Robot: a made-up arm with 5 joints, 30 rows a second.
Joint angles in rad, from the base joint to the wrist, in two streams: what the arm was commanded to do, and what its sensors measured. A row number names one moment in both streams.
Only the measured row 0 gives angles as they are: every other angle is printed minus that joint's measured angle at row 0.
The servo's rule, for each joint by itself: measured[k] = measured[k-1] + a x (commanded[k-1-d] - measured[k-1]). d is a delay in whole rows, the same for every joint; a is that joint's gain. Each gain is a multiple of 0.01, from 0.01 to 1. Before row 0 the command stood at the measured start. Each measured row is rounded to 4 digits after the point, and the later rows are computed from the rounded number. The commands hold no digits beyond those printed.
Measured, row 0:
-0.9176, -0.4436, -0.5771, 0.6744, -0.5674
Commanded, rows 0 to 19:
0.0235, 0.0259, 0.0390, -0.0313, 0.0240
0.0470, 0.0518, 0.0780, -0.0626, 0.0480
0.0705, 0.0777, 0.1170, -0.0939, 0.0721
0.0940, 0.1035, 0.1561, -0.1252, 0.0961
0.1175, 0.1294, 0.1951, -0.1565, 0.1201
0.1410, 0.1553, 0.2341, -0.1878, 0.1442
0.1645, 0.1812, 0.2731, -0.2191, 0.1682
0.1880, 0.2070, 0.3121, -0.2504, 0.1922
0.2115, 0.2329, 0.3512, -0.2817, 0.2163
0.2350, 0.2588, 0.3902, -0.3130, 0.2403
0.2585, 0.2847, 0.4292, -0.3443, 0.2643
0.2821, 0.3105, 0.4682, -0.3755, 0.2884
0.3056, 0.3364, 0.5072, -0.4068, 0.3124
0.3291, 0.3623, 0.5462, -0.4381, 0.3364
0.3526, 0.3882, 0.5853, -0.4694, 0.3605
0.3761, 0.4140, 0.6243, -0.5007, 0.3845
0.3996, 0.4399, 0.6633, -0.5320, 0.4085
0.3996, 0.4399, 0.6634, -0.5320, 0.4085
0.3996, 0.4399, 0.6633, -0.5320, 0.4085
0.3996, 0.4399, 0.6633, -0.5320, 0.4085
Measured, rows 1 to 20:
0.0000, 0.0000, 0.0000, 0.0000, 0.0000
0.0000, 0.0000, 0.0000, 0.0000, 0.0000
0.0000, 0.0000, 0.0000, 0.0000, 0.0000
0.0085, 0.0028, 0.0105, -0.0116, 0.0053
0.0224, 0.0082, 0.0287, -0.0305, 0.0147
0.0397, 0.0158, 0.0525, -0.0540, 0.0273
0.0592, 0.0254, 0.0805, -0.0803, 0.0424
0.0802, 0.0368, 0.1114, -0.1085, 0.0595
0.1021, 0.0498, 0.1445, -0.1378, 0.0781
0.1246, 0.0643, 0.1792, -0.1679, 0.0979
0.1474, 0.0800, 0.2151, -0.1984, 0.1186
0.1705, 0.0968, 0.2518, -0.2292, 0.1401
0.1937, 0.1146, 0.2892, -0.2602, 0.1621
0.2170, 0.1333, 0.3270, -0.2913, 0.1846
0.2404, 0.1528, 0.3651, -0.3225, 0.2074
0.2639, 0.1730, 0.4035, -0.3537, 0.2305
0.2874, 0.1938, 0.4420, -0.3849, 0.2538
0.3109, 0.2152, 0.4807, -0.4162, 0.2773
0.3344, 0.2371, 0.5195, -0.4475, 0.3009
0.3579, 0.2594, 0.5583, -0.4788, 0.3246
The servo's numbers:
d 3
a 0.36 0.11 0.27 0.37 0.22

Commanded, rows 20 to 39:
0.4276, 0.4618, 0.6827, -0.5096, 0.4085
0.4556, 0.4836, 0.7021, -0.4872, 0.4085
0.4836, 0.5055, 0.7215, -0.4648, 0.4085
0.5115, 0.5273, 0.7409, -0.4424, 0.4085
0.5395, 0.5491, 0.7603, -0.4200, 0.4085
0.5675, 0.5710, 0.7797, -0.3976, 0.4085
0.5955, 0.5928, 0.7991, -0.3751, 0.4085
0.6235, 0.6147, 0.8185, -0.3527, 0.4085
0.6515, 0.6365, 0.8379, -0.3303, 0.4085
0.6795, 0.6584, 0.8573, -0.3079, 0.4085
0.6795, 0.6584, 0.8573, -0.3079, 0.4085
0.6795, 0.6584, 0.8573, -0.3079, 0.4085
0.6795, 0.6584, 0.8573, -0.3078, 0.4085
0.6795, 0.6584, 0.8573, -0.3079, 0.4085
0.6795, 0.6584, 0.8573, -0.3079, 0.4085
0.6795, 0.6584, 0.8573, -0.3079, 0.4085
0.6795, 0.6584, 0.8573, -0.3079, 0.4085
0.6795, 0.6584, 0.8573, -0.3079, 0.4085
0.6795, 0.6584, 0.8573, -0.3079, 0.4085
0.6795, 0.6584, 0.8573, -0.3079, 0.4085
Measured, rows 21 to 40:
0.3729, 0.2793, 0.5867, -0.4985, 0.3431
0.3825, 0.2970, 0.6074, -0.5109, 0.3575
0.3887, 0.3127, 0.6225, -0.5187, 0.3687
0.4027, 0.3291, 0.6388, -0.5153, 0.3775
0.4217, 0.3461, 0.6559, -0.5049, 0.3843
0.4440, 0.3636, 0.6736, -0.4901, 0.3896
0.4683, 0.3816, 0.6918, -0.4725, 0.3938
0.4939, 0.4000, 0.7103, -0.4531, 0.3970
0.5204, 0.4188, 0.7290, -0.4326, 0.3995
0.5474, 0.4379, 0.7479, -0.4113, 0.4015
0.5748, 0.4573, 0.7670, -0.3896, 0.4030
0.6024, 0.4770, 0.7861, -0.3677, 0.4042
0.6302, 0.4970, 0.8053, -0.3456, 0.4051
0.6479, 0.5148, 0.8193, -0.3317, 0.4058
0.6593, 0.5306, 0.8296, -0.3229, 0.4064
0.6666, 0.5447, 0.8371, -0.3173, 0.4069
0.6712, 0.5572, 0.8426, -0.3138, 0.4073
0.6742, 0.5683, 0.8466, -0.3116, 0.4076
0.6761, 0.5782, 0.8495, -0.3102, 0.4078
0.6773, 0.5870, 0.8516, -0.3093, 0.4080

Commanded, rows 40 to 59:
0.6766, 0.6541, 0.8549, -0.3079, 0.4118
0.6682, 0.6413, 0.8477, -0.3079, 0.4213
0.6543, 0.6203, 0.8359, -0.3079, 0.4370
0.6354, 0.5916, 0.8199, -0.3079, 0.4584
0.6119, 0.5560, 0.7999, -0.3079, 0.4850
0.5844, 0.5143, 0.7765, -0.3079, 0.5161
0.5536, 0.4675, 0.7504, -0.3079, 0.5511
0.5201, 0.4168, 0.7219, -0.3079, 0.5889
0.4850, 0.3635, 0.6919, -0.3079, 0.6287
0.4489, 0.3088, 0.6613, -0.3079, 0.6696
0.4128, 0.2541, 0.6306, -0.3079, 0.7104
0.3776, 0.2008, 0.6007, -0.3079, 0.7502
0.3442, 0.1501, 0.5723, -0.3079, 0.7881
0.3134, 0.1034, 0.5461, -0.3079, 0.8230
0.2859, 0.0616, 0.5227, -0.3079, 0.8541
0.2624, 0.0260, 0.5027, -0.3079, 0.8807
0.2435, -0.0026, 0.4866, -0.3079, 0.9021
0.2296, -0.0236, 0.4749, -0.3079, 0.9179
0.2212, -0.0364, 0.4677, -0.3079, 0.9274
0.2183, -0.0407, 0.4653, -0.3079, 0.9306
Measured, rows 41 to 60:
0.6781, 0.5949, 0.8531, -0.3088, 0.4081
0.6786, 0.6019, 0.8542, -0.3085, 0.4082
0.6789, 0.6081, 0.8550, -0.3083, 0.4083
0.6781, 0.6132, 0.8550, -0.3082, 0.4091
0.6745, 0.6163, 0.8530, -0.3081, 0.4118
0.6672, 0.6167, 0.8484, -0.3080, 0.4173
0.6558, 0.6139, 0.8407, -0.3080, 0.4263
0.6400, 0.6075, 0.8297, -0.3080, 0.4392
0.6200, 0.5972, 0.8153, -0.3080, 0.4561
0.5961, 0.5829, 0.7978, -0.3080, 0.4770
0.5687, 0.5646, 0.7773, -0.3080, 0.5016
0.5386, 0.5425, 0.7542, -0.3080, 0.5296
0.5063, 0.5168, 0.7291, -0.3080, 0.5604
0.4726, 0.4879, 0.7025, -0.3080, 0.5934
0.4384, 0.4563, 0.6750, -0.3080, 0.6279
0.4045, 0.4226, 0.6473, -0.3080, 0.6631
0.3717, 0.3875, 0.6200, -0.3080, 0.6983
0.3408, 0.3517, 0.5937, -0.3080, 0.7326
0.3126, 0.3159, 0.5691, -0.3080, 0.7652
0.2877, 0.2809, 0.5468, -0.3080, 0.7953

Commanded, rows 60 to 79:
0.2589, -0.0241, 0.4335, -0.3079, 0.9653
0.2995, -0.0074, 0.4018, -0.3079, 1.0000
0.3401, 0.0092, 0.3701, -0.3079, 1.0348
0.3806, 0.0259, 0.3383, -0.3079, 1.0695
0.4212, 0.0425, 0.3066, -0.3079, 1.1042
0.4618, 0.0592, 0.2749, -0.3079, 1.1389
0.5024, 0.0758, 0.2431, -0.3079, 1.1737
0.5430, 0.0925, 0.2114, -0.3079, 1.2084
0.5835, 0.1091, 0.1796, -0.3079, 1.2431
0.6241, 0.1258, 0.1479, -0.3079, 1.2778
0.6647, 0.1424, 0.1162, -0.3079, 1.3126
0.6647, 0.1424, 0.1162, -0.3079, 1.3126
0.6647, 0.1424, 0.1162, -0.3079, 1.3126
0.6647, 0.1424, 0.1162, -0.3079, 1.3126
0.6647, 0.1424, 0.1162, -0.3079, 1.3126
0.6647, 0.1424, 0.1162, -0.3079, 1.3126
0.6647, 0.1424, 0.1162, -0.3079, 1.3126
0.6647, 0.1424, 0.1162, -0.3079, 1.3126
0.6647, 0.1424, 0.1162, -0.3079, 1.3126
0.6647, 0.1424, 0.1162, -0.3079, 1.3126
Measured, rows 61 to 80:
0.2668, 0.2474, 0.5274, -0.3080, 0.8223
0.2504, 0.2162, 0.5113, -0.3080, 0.8454
0.2388, 0.1879, 0.4989, -0.3080, 0.8641
0.2460, 0.1646, 0.4812, -0.3080, 0.8864
0.2653, 0.1457, 0.4598, -0.3080, 0.9114
0.2922, 0.1307, 0.4356, -0.3080, 0.9385
0.3240, 0.1192, 0.4093, -0.3080, 0.9673
0.3590, 0.1108, 0.3816, -0.3080, 0.9974
0.3960, 0.1051, 0.3528, -0.3080, 1.0285
0.4343, 0.1019, 0.3232, -0.3080, 1.0604
0.4734, 0.1009, 0.2930, -0.3080, 1.0930
0.5130, 0.1018, 0.2624, -0.3080, 1.1260
0.5530, 0.1044, 0.2315, -0.3080, 1.1594
0.5932, 0.1086, 0.2004, -0.3080, 1.1931
0.6189, 0.1123, 0.1777, -0.3080, 1.2194
0.6354, 0.1156, 0.1611, -0.3080, 1.2399
0.6459, 0.1185, 0.1490, -0.3080, 1.2559
0.6527, 0.1211, 0.1401, -0.3080, 1.2684
0.6570, 0.1234, 0.1336, -0.3080, 1.2781
0.6598, 0.1255, 0.1289, -0.3080, 1.2857

